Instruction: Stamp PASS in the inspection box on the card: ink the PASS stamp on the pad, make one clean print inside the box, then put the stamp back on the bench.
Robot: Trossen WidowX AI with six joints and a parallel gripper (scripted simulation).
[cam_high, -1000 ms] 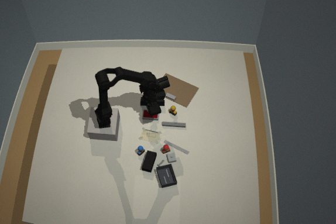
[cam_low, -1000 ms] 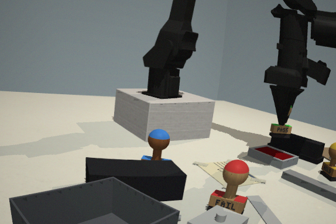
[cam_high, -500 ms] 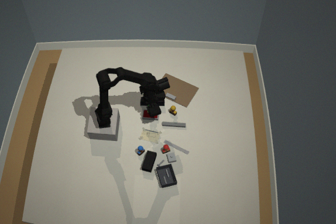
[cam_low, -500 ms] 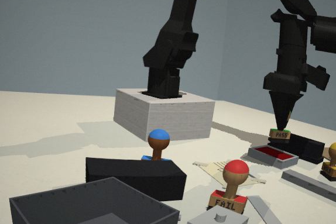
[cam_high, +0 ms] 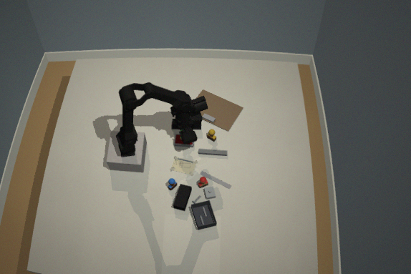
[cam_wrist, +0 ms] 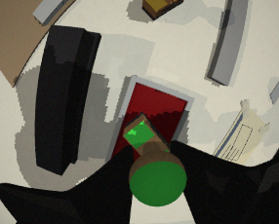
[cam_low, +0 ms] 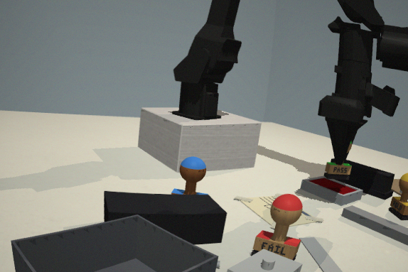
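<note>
My gripper tip is 5 cm above the red ink pad. From my gripper tip the other things lie so: pass stamp (right at my gripper tip); then yellow stamp (12 cm ahead, 3 cm below, 1 cm to the right); then long black block (8 cm to the left, 4 cm below, 2 cm ahead).
</note>
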